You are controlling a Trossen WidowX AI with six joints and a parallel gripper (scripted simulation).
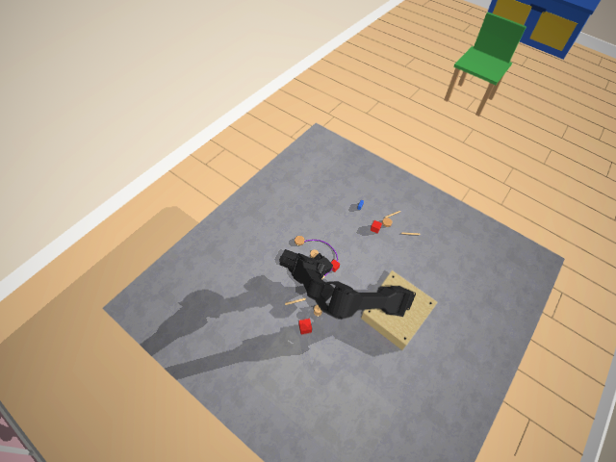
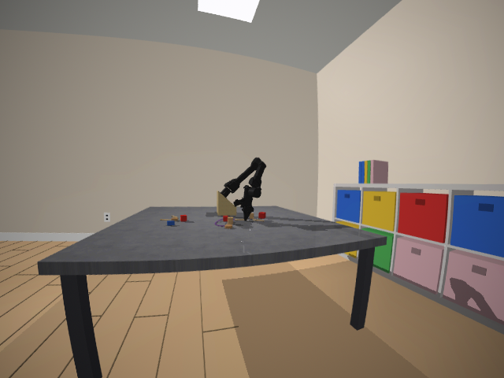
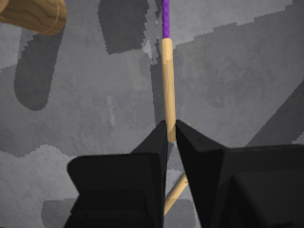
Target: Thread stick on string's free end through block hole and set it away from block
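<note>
Now: the stick on the string 1 cm behind my gripper tip, 4 cm to the right of it and 1 cm above it. Also, from my gripper tip: wooden cylinder 6 cm ahead, 11 cm to the right, 2 cm above; then red wooden block 3 cm behind, 12 cm to the right, 1 cm above; then loose stick 1 cm ahead, 7 cm to the left.
</note>
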